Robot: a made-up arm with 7 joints. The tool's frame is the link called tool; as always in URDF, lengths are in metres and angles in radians.
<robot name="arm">
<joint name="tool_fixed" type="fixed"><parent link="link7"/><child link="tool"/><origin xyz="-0.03 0.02 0" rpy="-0.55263 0.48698 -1.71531"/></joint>
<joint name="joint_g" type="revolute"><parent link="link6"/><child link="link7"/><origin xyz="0.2 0.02 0.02" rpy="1.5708 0 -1.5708"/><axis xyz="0 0 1"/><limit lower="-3.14" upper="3.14" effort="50" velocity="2.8"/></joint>
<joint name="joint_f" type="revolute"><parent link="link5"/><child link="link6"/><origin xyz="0.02 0.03 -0.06" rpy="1.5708 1.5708 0"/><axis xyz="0 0 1"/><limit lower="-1.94" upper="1.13" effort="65" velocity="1.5"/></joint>
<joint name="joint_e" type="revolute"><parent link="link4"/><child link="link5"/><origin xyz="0.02 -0.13 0" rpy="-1.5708 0 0"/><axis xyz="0 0 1"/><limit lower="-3.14" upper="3.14" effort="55" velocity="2.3"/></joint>
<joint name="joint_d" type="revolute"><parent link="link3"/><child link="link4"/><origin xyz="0.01 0.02 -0.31" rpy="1.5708 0 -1.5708"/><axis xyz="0 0 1"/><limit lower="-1.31" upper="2.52" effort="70" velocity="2.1"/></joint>
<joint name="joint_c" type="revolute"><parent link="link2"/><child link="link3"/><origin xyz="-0.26 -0.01 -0.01" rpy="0 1.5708 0"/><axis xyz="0 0 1"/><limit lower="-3.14" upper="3.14" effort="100" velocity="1.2"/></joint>
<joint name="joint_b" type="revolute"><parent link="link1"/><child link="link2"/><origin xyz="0.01 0 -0.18" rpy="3.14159 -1.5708 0"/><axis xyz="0 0 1"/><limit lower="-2.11" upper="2.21" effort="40" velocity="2.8"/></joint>
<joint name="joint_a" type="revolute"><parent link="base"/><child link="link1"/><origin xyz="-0.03 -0.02 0.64" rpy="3.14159 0 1.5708"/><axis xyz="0 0 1"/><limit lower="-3.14" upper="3.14" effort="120" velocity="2.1"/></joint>
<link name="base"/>
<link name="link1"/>
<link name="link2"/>
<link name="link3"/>
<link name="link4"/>
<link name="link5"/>
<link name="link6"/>
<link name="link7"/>
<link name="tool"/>
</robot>
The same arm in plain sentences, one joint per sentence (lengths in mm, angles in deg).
The arm has seven revolute joints in a row. What follows holds with every joint at zero, and every direction is one of the base frame's. Joint 1 lies 30 mm along -x and 20 mm along -y and 640 mm along +z from the base frame's origin and rotates about -z, from -179.91 to 179.91 deg. Joint 2 lies 10 mm along +y and 180 mm along +z from joint 1 and rotates about +y, from -120.89 to 126.62 deg. Joint 3 lies 10 mm along +x and 10 mm along -y and 260 mm along +z from joint 2 and rotates about -z, from -179.91 to 179.91 deg. Joint 4 lies 20 mm along -x and 10 mm along -y and 310 mm along +z from joint 3 and rotates about +y, from -75.06 to 144.39 deg. Joint 5 lies 20 mm along +x and 130 mm along +z from joint 4 and rotates about -z, from -179.91 to 179.91 deg. Joint 6 lies 20 mm along +x and 30 mm along -y and 60 mm along +z from joint 5 and rotates about +y, from -111.15 to 64.74 deg. Joint 7 lies 20 mm along +x and 20 mm along +y and 200 mm along +z from joint 6 and rotates about -z, from -179.91 to 179.91 deg. The tool frame, which is the frame that the pose is given for, lies 30 mm along +x and 20 mm along +y from joint 7; its axes are the base frame's turned by roll 148.34, pitch -27.9 and yaw -81.72 deg (as in URDF: about the fixed x, then y, then z).
